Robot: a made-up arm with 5 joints.
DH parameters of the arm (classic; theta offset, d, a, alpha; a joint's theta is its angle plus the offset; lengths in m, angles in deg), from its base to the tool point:
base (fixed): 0 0 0.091 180
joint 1: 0 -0.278 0.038 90
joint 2: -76.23 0 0.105 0
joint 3: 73.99 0 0.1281 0
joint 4: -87.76 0 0 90
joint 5: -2.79 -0.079 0 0
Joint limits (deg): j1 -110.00..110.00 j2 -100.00..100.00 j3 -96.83..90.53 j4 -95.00..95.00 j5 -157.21..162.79
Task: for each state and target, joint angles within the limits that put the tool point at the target. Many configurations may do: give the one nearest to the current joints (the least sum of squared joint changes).
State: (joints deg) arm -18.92 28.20 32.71 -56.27 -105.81
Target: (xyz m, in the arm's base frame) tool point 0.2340 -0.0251 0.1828
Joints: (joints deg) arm 9.96 23.89 75.97 -59.31 -105.81
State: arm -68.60 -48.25 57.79 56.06 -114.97
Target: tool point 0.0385 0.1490 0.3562
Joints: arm -109.41 -55.18 39.20 46.92 -114.97
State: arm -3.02 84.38 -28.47 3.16 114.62
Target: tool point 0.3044 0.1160 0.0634
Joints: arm -28.53 96.93 -36.39 -0.42 114.62
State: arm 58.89 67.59 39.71 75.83 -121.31
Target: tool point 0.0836 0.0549 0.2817
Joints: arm 82.32 100.00 80.61 38.33 -121.31
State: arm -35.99 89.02 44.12 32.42 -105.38
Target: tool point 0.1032 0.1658 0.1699
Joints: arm -85.79 31.05 26.78 45.45 -105.38
